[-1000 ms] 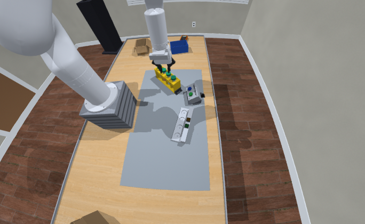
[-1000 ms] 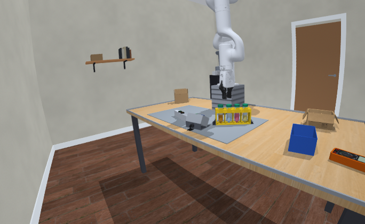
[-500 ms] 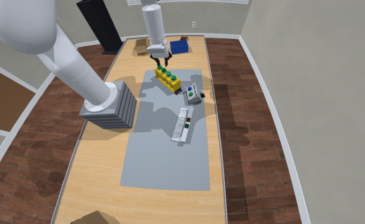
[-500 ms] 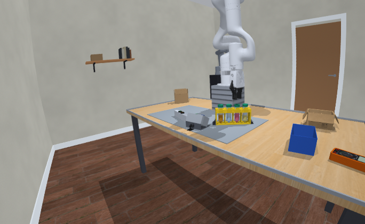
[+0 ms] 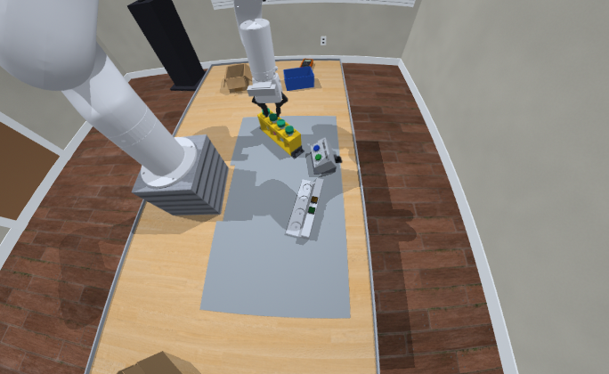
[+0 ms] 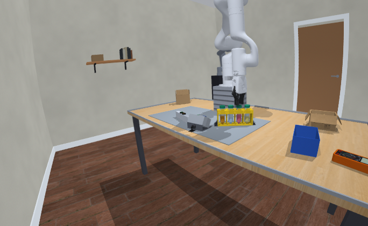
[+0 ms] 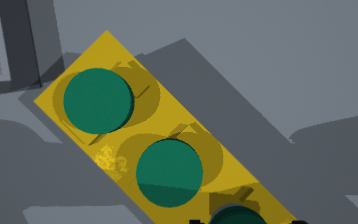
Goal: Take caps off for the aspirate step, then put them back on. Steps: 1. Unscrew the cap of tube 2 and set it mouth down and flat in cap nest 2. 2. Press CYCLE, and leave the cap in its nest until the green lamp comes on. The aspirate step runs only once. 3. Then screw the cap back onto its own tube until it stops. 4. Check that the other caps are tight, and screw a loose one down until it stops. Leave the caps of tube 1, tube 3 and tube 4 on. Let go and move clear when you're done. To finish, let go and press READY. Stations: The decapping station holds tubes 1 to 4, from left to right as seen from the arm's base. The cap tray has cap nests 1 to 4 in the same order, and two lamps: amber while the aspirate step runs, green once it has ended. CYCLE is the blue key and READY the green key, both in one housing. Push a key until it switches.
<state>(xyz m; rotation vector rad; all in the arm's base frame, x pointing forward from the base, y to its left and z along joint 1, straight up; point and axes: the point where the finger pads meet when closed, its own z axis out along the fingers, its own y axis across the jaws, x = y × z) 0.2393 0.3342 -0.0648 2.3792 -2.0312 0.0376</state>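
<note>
My hand is 30 mm above the green cap. From my hand the other things lie so: green key: 210 mm ahead, 140 mm to the right, 80 mm below; then key housing: 220 mm ahead, 110 mm to the right, 90 mm below; then blue key: 200 mm ahead, 90 mm to the right, 80 mm below.
</note>
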